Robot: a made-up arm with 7 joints.
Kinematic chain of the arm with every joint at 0, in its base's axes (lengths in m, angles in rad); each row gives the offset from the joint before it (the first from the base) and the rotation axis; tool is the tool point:
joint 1: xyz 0 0 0.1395 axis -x
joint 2: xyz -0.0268 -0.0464 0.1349 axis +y
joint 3: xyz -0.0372 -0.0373 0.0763 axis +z
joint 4: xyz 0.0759 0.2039 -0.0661 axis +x
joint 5: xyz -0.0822 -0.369 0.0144 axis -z
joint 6: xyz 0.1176 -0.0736 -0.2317 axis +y
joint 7: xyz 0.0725 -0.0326 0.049 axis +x
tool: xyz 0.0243 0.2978 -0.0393
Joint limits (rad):
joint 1: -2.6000..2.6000
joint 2: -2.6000..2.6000
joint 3: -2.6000..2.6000
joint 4: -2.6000..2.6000
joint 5: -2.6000..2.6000
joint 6: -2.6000..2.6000
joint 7: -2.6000..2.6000
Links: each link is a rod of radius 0.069 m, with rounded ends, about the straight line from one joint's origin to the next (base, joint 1, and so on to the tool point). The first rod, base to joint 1, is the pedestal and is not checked.
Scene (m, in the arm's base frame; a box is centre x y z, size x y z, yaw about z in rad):
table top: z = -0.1
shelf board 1: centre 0.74 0.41 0.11 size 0.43 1 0.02 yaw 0.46
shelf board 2: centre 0.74 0.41 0.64 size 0.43 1 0.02 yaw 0.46
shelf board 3: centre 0.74 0.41 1.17 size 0.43 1 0.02 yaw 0.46
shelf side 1: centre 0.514 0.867 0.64 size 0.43 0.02 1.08 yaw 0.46
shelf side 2: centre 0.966 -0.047 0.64 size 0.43 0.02 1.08 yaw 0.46
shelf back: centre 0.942 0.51 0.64 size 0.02 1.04 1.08 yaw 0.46
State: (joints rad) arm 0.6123 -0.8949 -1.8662 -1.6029 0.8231 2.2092 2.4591
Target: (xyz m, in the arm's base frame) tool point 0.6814 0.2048 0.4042
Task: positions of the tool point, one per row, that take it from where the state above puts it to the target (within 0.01 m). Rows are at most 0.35 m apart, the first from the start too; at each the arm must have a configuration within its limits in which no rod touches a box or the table.
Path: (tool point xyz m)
1: -0.6058 0.4376 0.7098
2: -0.3188 0.4630 0.8727
3: -0.0182 0.3903 0.9236
4: 0.2276 0.2776 0.8546
5: 0.3778 0.1762 0.7061
6: 0.4281 0.1089 0.5392
7: 0.4064 0.0686 0.4042
8: 0.4829 0.1130 0.3890
9: 0.5569 0.1447 0.3820
10: 0.6243 0.1723 0.3872
11: 0.6814 0.2048 0.4042

